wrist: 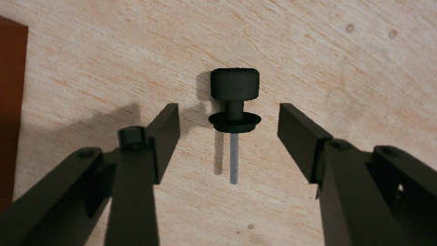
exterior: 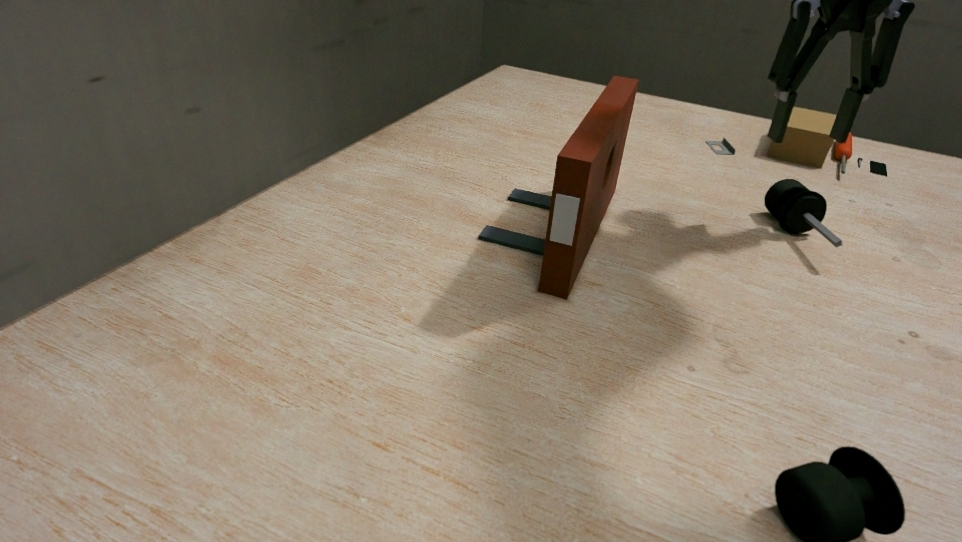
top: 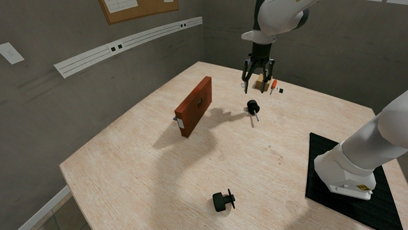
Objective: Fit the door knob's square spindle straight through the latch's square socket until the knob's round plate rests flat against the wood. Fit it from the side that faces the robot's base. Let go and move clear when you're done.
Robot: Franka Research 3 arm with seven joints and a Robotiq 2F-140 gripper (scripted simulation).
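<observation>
Right now the black door knob is 12 cm below my hand, 3 cm behind it and 2 cm to the left of it. From my hand the other things lie so: red-brown wooden door slab: 24 cm ahead, 18 cm to the left, 6 cm below; then grey latch plate: 34 cm to the left, 23 cm ahead, 5 cm below; then tan box: 31 cm to the right, 12 cm below, 3 cm behind.
</observation>
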